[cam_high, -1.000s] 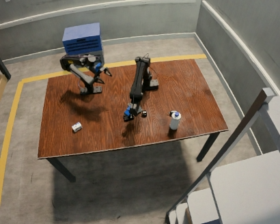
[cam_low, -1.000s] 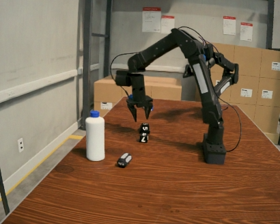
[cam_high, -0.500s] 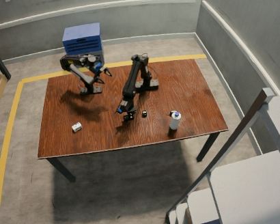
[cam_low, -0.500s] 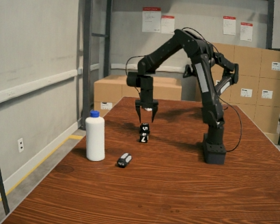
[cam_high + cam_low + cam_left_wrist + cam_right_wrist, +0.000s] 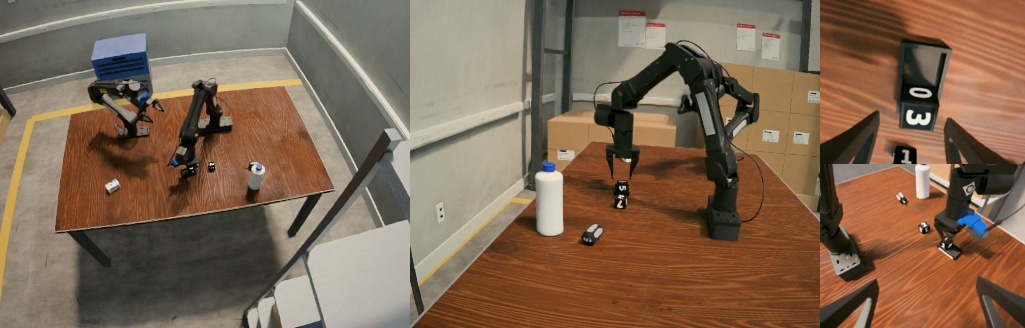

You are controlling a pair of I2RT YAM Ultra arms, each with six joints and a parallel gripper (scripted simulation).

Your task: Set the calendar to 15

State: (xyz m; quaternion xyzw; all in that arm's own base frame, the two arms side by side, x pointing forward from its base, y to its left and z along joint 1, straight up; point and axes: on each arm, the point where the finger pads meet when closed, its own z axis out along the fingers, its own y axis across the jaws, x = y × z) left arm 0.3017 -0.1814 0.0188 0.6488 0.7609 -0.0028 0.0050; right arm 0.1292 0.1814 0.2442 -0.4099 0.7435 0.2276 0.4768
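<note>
Now: the black calendar tray 10 mm to the right of my left hand and 50 mm below it. From my left hand the other things lie so: white bottle (100 mm ahead, 330 mm to the left, 20 mm above).
</note>
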